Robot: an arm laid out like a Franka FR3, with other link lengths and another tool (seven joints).
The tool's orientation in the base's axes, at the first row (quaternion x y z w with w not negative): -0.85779 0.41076 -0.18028 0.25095
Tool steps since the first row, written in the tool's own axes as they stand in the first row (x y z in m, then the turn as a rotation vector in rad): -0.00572 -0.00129 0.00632 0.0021 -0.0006 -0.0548; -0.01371 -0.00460 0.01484 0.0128 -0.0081 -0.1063; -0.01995 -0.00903 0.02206 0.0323 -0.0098 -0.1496; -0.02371 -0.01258 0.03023 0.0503 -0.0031 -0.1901; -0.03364 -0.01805 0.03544 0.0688 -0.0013 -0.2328; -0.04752 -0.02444 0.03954 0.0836 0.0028 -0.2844; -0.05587 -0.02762 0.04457 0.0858 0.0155 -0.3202; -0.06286 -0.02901 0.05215 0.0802 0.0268 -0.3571; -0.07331 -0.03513 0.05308 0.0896 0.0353 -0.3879; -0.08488 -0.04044 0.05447 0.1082 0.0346 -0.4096
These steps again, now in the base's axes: 0.00063 0.00703 -0.00496 -0.0266 -0.0168 0.0449; 0.00228 0.01756 -0.01076 -0.0422 -0.0359 0.0920; 0.00500 0.02694 -0.01468 -0.0518 -0.0627 0.1300; 0.00914 0.03414 -0.01962 -0.0660 -0.0920 0.1608; 0.00925 0.04644 -0.02170 -0.0781 -0.1198 0.1962; 0.00700 0.06207 -0.02275 -0.0984 -0.1483 0.2371; 0.00655 0.07183 -0.02584 -0.1233 -0.1670 0.2589; 0.00714 0.08028 -0.03189 -0.1526 -0.1790 0.2817; 0.00513 0.09214 -0.03018 -0.1681 -0.1997 0.3026; 0.00219 0.10458 -0.02942 -0.1677 -0.2203 0.3225
